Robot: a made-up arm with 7 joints. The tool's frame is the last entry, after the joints. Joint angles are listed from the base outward. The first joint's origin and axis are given. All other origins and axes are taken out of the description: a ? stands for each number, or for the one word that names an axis. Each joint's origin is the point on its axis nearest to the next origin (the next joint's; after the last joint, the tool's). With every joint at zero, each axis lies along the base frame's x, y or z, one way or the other. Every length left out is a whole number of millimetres.
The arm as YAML. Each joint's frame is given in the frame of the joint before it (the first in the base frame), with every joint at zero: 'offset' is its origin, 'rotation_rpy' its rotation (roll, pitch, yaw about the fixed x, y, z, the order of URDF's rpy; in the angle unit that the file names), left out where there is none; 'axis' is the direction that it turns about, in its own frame. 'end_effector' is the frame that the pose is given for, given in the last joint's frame.
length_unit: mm
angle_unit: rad
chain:
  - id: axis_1
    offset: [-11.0, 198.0, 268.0]
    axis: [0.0, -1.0, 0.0]
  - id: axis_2
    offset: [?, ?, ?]
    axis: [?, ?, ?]
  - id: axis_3
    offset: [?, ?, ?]
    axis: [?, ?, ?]
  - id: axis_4
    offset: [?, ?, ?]
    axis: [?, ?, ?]
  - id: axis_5
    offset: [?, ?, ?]
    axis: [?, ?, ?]
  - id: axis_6
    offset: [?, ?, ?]
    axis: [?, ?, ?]
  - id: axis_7
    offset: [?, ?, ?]
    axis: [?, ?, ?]
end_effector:
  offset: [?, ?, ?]
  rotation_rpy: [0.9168, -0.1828, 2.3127]
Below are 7 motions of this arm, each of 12 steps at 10 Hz.
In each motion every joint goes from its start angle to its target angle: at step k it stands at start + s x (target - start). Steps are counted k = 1, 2, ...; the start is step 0. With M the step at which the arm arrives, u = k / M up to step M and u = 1 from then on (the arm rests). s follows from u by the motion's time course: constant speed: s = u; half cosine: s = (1 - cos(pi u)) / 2; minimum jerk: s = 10 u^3 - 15 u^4 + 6 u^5.
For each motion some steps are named. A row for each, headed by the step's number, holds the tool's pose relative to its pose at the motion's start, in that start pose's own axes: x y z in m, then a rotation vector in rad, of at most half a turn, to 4 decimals.
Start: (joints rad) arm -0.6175 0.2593 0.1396 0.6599 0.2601 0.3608 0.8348
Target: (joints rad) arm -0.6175 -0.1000 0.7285 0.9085 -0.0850 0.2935 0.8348
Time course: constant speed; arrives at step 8
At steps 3, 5, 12:
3: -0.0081 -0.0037 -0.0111 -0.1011 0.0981 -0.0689
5: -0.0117 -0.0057 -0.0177 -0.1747 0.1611 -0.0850
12: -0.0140 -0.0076 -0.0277 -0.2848 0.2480 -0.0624

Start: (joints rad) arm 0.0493 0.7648 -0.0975 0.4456 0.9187 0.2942 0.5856
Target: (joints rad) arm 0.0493 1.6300 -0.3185 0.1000 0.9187 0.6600 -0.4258
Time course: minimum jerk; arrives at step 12
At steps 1, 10, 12:
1: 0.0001 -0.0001 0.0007 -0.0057 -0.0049 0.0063
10: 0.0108 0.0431 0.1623 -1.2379 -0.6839 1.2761
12: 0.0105 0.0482 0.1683 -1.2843 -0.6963 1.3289

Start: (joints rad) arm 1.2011 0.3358 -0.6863 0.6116 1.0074 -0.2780 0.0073
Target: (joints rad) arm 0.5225 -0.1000 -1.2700 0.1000 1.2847 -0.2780 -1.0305
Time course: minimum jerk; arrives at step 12
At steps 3, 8, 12:
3: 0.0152 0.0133 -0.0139 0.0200 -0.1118 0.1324
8: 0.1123 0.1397 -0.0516 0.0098 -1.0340 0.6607
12: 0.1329 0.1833 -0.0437 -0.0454 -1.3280 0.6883

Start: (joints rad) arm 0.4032 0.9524 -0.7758 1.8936 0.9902 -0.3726 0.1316
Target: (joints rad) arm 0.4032 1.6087 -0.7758 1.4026 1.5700 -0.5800 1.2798
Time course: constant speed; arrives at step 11
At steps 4, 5, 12:
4: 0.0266 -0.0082 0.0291 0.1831 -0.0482 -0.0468
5: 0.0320 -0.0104 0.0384 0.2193 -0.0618 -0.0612
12: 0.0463 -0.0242 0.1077 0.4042 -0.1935 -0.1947

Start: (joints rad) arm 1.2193 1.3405 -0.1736 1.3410 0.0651 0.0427 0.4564
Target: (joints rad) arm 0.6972 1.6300 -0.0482 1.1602 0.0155 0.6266 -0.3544
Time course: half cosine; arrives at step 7
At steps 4, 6, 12:
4: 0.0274 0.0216 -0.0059 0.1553 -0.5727 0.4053
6: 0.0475 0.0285 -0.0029 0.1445 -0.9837 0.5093
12: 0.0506 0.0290 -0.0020 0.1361 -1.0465 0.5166

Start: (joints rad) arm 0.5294 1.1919 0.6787 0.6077 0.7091 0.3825 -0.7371
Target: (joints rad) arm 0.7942 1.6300 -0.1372 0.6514 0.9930 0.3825 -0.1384
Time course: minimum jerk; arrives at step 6
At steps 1, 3, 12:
1: -0.0017 0.0013 0.0028 0.0050 0.0134 -0.0293
3: -0.0145 0.0154 0.0360 0.0529 0.1231 -0.3928
12: -0.0138 0.0216 0.0626 0.0944 0.1081 -0.7112

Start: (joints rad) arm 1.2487 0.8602 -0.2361 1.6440 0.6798 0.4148 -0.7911
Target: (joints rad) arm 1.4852 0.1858 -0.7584 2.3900 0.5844 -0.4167 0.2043
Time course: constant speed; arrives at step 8
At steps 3, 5, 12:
3: -0.0195 0.0493 0.0442 0.2614 0.8208 -0.4167
5: -0.0132 0.0701 0.0786 0.3214 1.4057 -0.6951
12: 0.0169 0.0827 0.1171 0.1316 2.3109 -1.0508

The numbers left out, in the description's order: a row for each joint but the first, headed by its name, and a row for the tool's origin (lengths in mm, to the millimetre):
axis_2: xyz -37.0 0.0 -21.0, axis 1.0 0.0 0.0
axis_3: xyz 0.0 18.0 -107.0, axis 0.0 0.0 1.0
axis_4: xyz -14.0 37.0 0.0, axis 0.0 -1.0 0.0
axis_5: xyz -22.0 0.0 -137.0, axis 0.0 0.0 1.0
axis_6: xyz 25.0 -54.0 0.0, axis 0.0 1.0 0.0
axis_7: xyz -17.0 0.0 -4.0, axis -1.0 0.0 0.0
tool: xyz 0.0 -29.0 3.0

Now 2 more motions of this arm.
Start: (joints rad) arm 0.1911 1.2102 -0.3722 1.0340 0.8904 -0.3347 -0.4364
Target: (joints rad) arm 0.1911 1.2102 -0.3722 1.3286 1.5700 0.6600 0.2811
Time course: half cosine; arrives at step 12
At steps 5, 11, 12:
5: -0.0197 0.0019 0.0262 0.5114 0.0421 0.0573
11: -0.0402 -0.0165 0.0776 1.4556 0.3379 0.0933
12: -0.0404 -0.0175 0.0789 1.4828 0.3494 0.0934

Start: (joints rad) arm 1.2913 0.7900 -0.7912 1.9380 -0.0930 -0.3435 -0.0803
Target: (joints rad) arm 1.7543 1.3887 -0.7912 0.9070 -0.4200 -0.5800 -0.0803
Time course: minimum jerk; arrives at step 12
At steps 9, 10, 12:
9: 0.1747 0.0746 0.1152 0.6615 -1.0673 -0.1806
10: 0.1785 0.0782 0.1340 0.7133 -1.1446 -0.1640
12: 0.1795 0.0800 0.1440 0.7403 -1.1843 -0.1531

